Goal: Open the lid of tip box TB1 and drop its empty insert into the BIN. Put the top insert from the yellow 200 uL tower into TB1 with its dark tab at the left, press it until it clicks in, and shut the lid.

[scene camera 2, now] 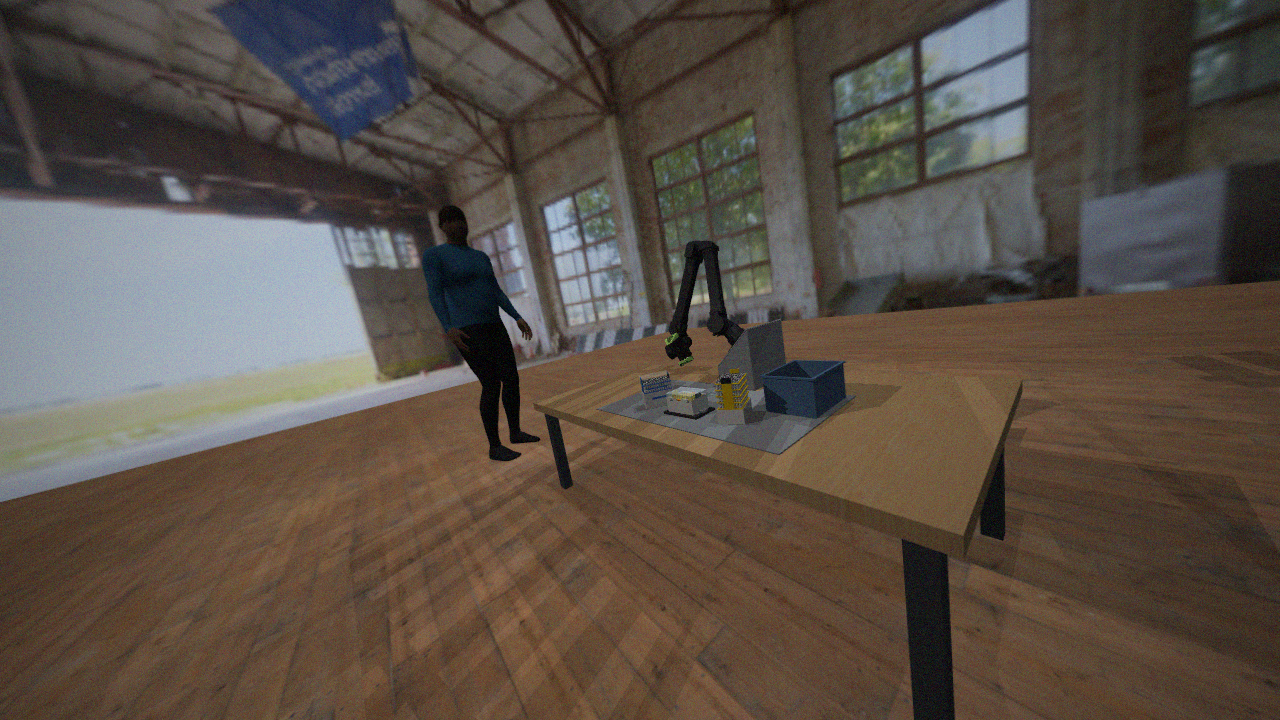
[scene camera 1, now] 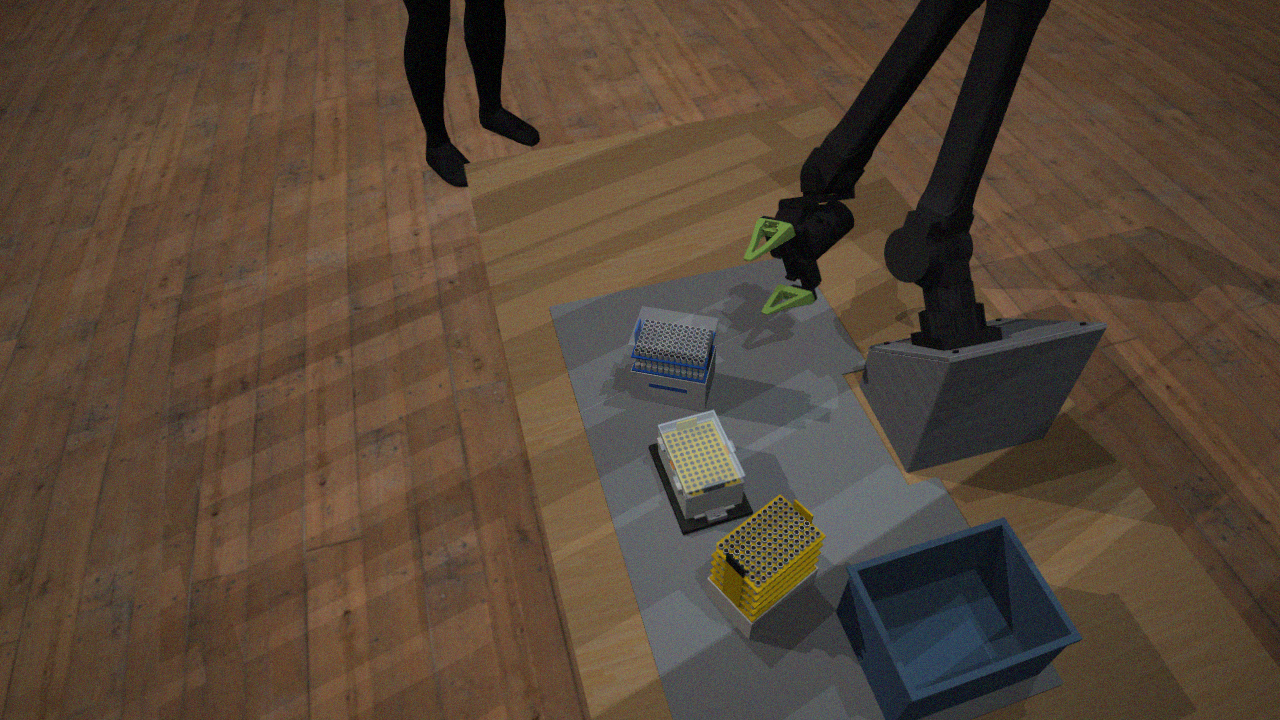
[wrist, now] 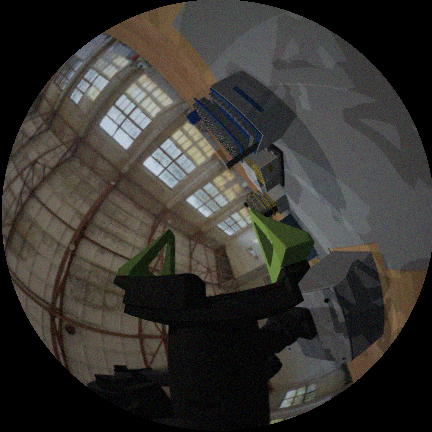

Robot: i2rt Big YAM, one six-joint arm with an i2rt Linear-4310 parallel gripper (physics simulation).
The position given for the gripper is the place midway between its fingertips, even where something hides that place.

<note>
The gripper (scene camera 1: 755, 287) is open, holding nothing. Further things: a tip box TB1 (wrist: 265, 169) and a grey mat (scene camera 2: 770, 432).
The gripper shows as well in the wrist view (wrist: 208, 223). The grey mat is seen too in the wrist view (wrist: 348, 178).
</note>
